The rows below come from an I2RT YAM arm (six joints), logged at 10 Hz.
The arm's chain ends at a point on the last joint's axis. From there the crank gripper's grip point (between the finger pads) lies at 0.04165 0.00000 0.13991 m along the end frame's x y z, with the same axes.
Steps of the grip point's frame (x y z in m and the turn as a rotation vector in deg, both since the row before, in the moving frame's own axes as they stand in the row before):
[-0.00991 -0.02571 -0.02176 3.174 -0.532 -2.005]
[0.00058 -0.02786 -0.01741 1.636 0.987 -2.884]
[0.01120 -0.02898 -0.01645 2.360 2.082 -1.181]
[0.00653 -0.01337 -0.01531 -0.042 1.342 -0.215]
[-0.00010 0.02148 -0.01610 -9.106 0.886 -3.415]
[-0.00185 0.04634 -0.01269 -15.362 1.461 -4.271]
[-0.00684 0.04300 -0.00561 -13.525 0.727 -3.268]
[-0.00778 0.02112 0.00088 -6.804 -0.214 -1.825]
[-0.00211 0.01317 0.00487 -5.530 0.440 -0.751]
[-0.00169 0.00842 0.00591 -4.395 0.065 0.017]
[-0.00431 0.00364 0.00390 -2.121 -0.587 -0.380]
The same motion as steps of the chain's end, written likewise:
[-0.00845 -0.01652 -0.02189 3.174 -0.532 -2.005]
[-0.00167 -0.02172 -0.01659 1.636 0.987 -2.884]
[0.00621 -0.02234 -0.01471 2.360 2.082 -1.181]
[0.00326 -0.01331 -0.01430 -0.042 1.342 -0.215]
[-0.00284 0.00194 -0.01388 -9.106 0.886 -3.415]
[-0.00663 0.01265 -0.00701 -15.362 1.461 -4.271]
[-0.00946 0.01276 -0.00148 -13.525 0.727 -3.268]
[-0.00750 0.00585 0.00163 -6.804 -0.214 -1.825]
[-0.00327 0.00026 0.00582 -5.530 0.440 -0.751]
[-0.00185 -0.00231 0.00637 -4.395 0.065 0.017]
[-0.00289 -0.00127 0.00357 -2.121 -0.587 -0.380]

